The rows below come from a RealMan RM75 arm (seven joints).
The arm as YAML. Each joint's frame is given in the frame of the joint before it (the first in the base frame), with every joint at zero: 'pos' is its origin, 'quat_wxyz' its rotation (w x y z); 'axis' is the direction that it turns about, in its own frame. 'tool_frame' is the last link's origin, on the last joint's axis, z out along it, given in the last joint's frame.
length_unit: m
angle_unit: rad
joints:
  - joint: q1
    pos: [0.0, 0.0, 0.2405]
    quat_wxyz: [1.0, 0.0, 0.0, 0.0]
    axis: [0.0, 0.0, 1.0]
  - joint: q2
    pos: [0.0, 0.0, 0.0]
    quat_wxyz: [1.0, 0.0, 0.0, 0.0]
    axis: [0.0, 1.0, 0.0]
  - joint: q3
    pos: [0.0, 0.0, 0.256]
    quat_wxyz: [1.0, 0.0, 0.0, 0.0]
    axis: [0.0, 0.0, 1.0]
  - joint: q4
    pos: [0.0, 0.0, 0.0]
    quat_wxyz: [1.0, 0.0, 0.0, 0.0]
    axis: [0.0, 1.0, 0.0]
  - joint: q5
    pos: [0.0, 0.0, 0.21]
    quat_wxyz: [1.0, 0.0, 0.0, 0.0]
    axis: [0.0, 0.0, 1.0]
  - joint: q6
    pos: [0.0, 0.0, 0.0]
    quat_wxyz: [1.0, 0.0, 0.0, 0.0]
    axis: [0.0, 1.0, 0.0]
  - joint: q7
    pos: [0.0, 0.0, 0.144]
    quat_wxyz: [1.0, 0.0, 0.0, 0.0]
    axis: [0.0, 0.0, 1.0]
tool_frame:
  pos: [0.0, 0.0, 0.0]
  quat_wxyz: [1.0, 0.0, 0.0, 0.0]
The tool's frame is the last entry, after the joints.
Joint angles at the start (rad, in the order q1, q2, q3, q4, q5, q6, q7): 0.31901, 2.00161, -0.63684, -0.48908, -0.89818, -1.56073, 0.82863
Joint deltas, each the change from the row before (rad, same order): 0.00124, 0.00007, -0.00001, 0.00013, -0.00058, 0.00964, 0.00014; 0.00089, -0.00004, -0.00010, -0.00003, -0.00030, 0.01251, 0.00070; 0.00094, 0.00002, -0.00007, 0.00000, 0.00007, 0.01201, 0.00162; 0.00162, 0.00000, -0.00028, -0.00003, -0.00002, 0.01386, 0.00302; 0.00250, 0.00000, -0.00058, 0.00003, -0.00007, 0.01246, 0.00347; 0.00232, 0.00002, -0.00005, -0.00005, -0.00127, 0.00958, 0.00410; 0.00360, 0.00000, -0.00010, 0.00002, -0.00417, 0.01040, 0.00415; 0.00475, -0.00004, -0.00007, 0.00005, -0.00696, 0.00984, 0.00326; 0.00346, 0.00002, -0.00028, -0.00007, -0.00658, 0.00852, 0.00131
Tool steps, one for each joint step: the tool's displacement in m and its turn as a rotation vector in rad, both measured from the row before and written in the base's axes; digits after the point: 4 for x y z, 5 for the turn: 0.0008, 0.0012, -0.0002, -0.00140, 0.00060, -0.00838; 0.0012, 0.0013, -0.0001, -0.00166, 0.00118, -0.01142; 0.0012, 0.0012, -0.0001, -0.00181, 0.00222, -0.01082; 0.0012, 0.0016, -0.0001, -0.00290, 0.00339, -0.01173; 0.0007, 0.0018, -0.0002, -0.00332, 0.00361, -0.00933; 0.0004, 0.0015, -0.0002, -0.00388, 0.00339, -0.00673; 0.0001, 0.0019, -0.0007, -0.00637, 0.00182, -0.00622; -0.0004, 0.0023, -0.0010, -0.00808, -0.00066, -0.00458; -0.0002, 0.0018, -0.0010, -0.00679, -0.00236, -0.00460
